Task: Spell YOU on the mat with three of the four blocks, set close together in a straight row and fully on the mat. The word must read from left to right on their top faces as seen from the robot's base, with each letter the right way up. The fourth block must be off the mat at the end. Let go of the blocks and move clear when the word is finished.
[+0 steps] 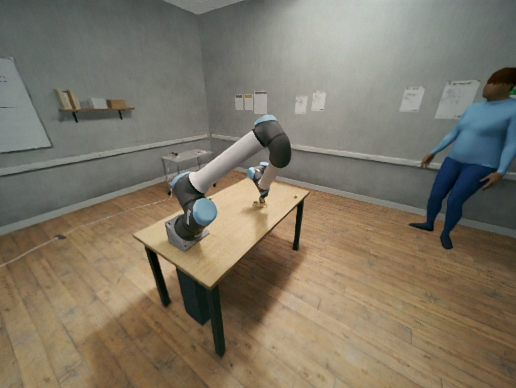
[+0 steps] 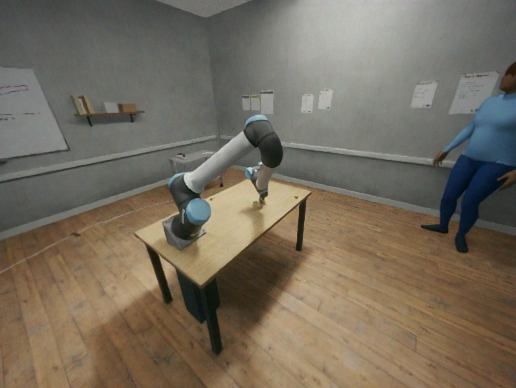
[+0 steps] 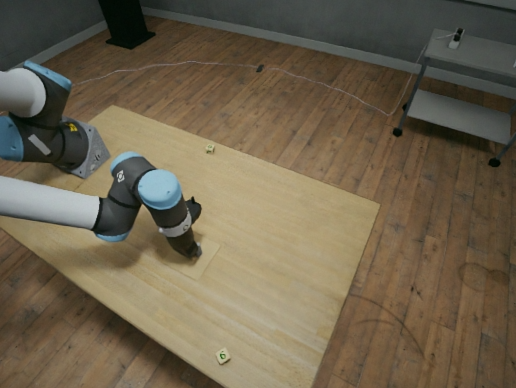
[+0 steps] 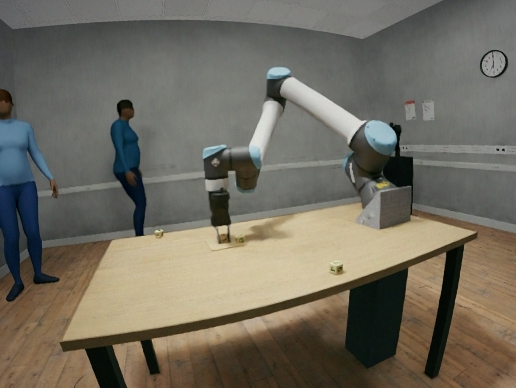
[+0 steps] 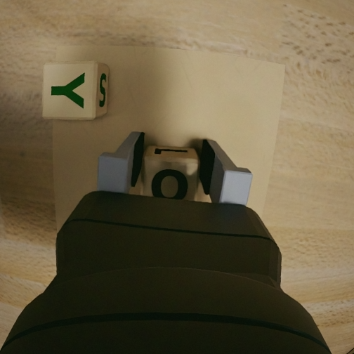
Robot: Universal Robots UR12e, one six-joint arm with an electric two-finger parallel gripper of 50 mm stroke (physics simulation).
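My gripper (image 5: 171,153) (image 4: 223,242) is open, low over the mat (image 5: 230,100) (image 4: 215,247) (image 3: 201,270), with its fingers on either side of a block with O on top (image 5: 170,184). Narrow gaps show beside that block; its lower part is hidden by the gripper body. A block with a green Y on top (image 5: 70,91) (image 4: 240,239) stands at the mat's base-side edge, apart from the O block; whether it is fully on the mat is unclear. A third block (image 3: 210,148) (image 4: 336,267) and a fourth block with a green mark (image 3: 222,356) (image 4: 158,233) stand off the mat.
The wooden table (image 3: 280,250) (image 4: 165,300) carries the robot's base (image 4: 392,207) at one end. A grey trolley (image 3: 470,47) stands beyond the table. Two people (image 4: 127,150) (image 4: 17,170) stand on the floor past the table's far side.
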